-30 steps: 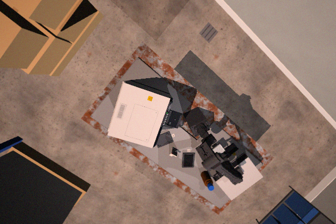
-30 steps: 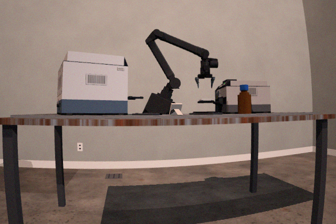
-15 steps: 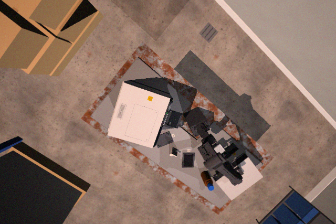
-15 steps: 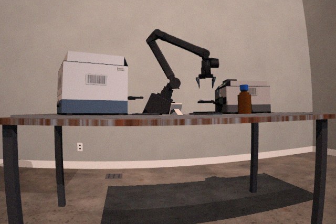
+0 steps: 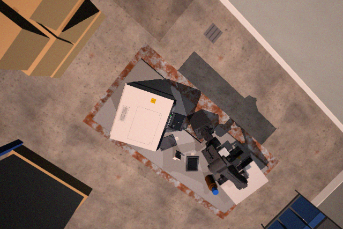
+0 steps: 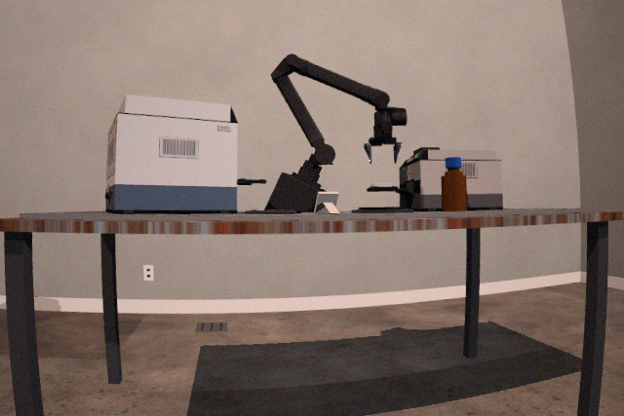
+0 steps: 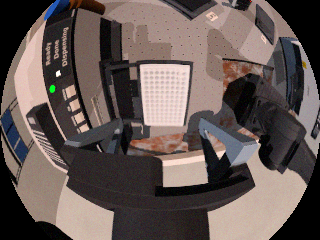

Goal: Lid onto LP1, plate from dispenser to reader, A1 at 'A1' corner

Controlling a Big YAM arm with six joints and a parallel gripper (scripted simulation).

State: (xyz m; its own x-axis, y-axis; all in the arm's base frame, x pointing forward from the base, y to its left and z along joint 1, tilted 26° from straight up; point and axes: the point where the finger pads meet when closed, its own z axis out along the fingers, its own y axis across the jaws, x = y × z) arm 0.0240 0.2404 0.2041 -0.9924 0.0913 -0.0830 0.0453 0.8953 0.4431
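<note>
My gripper is now 10 cm above the white well plate, 1 cm to the left of it and 1 cm past it. Round my hand: brown capped bottle (26 cm ahead, 19 cm to the left, 8 cm below); then plate lid (28 cm ahead, 18 cm below, 7 cm to the right).
</note>
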